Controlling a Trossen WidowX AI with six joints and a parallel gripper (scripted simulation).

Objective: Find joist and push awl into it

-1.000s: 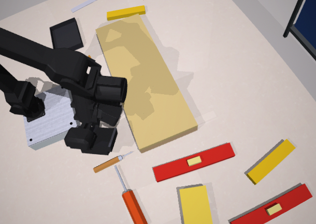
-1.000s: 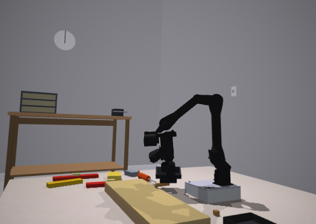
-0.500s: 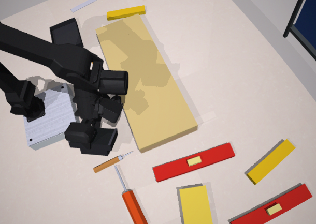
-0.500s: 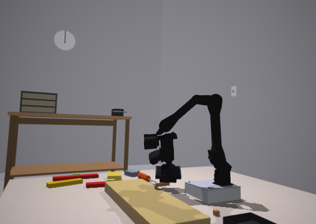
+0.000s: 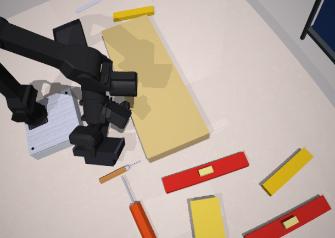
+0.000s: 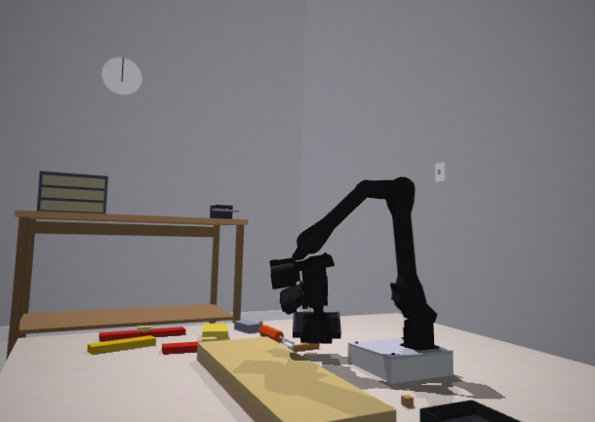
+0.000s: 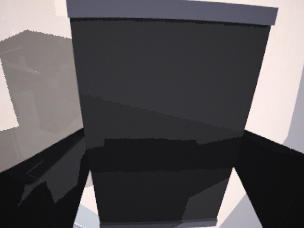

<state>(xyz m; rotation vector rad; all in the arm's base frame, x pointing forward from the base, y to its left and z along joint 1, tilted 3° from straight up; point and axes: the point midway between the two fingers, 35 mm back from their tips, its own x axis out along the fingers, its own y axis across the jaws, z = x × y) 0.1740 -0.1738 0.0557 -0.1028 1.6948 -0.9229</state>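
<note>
Right now the orange screwdriver is 15 cm to the right of my gripper tip, 6 cm below it and 3 cm ahead of it. From my gripper tip the other things lie so: black tray (51 cm to the left, 6 cm below); stud finder (2 cm to the right, 2 cm below, 1 cm ahead); ruler (70 cm to the left, 20 cm ahead, 7 cm below).
</note>
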